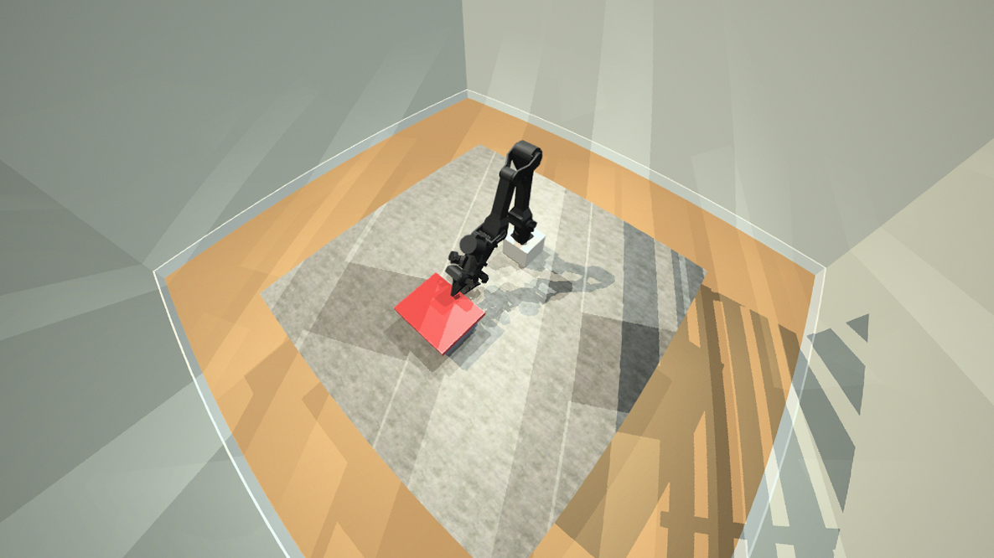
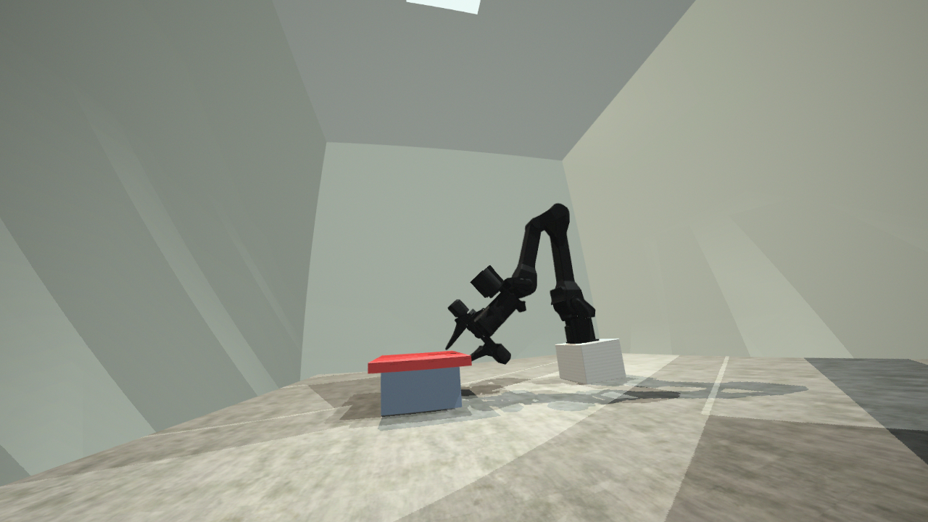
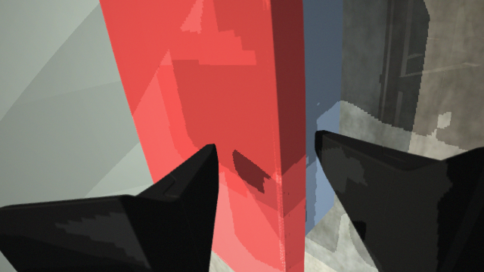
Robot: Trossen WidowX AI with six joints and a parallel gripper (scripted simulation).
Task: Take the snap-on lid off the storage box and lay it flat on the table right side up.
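Right now the red lid is 80 mm ahead of my gripper tip and 10 mm to the left of it. From my gripper tip the other things lie so: blue-grey storage box (80 mm ahead, 40 mm below, 10 mm to the left).
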